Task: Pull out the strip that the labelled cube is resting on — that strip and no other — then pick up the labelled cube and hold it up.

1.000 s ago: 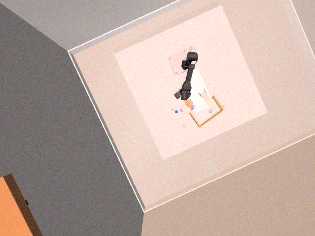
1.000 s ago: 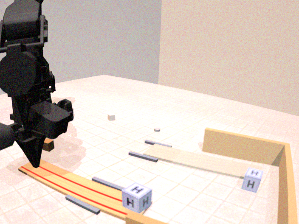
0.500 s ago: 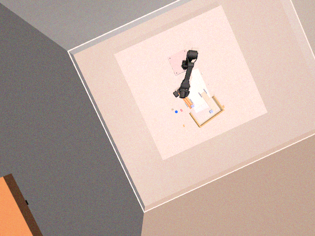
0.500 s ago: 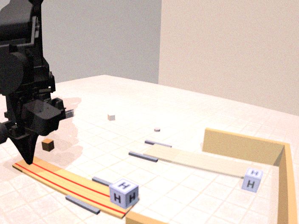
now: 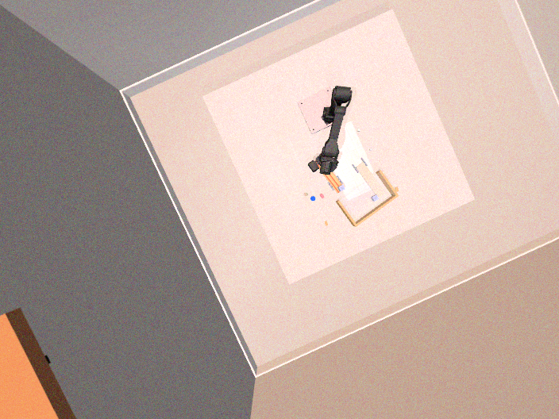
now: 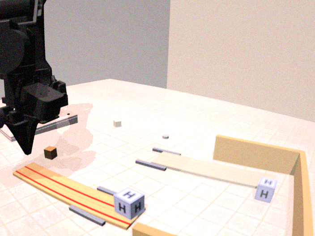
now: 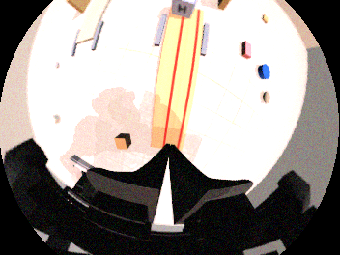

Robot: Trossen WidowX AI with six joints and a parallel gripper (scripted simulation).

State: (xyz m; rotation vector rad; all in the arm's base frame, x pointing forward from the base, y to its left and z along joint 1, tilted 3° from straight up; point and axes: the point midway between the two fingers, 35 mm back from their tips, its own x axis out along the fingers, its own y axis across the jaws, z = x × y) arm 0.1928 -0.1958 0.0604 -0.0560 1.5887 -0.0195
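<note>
My gripper tip is 8 cm to the right of the brown cube, 3 cm past it and 3 cm above it. The rest, counted from my gripper tip: pink piece (18 cm ahead, 11 cm to the right, 4 cm below); then blue piece (16 cm to the right, 16 cm ahead, 4 cm below).
</note>
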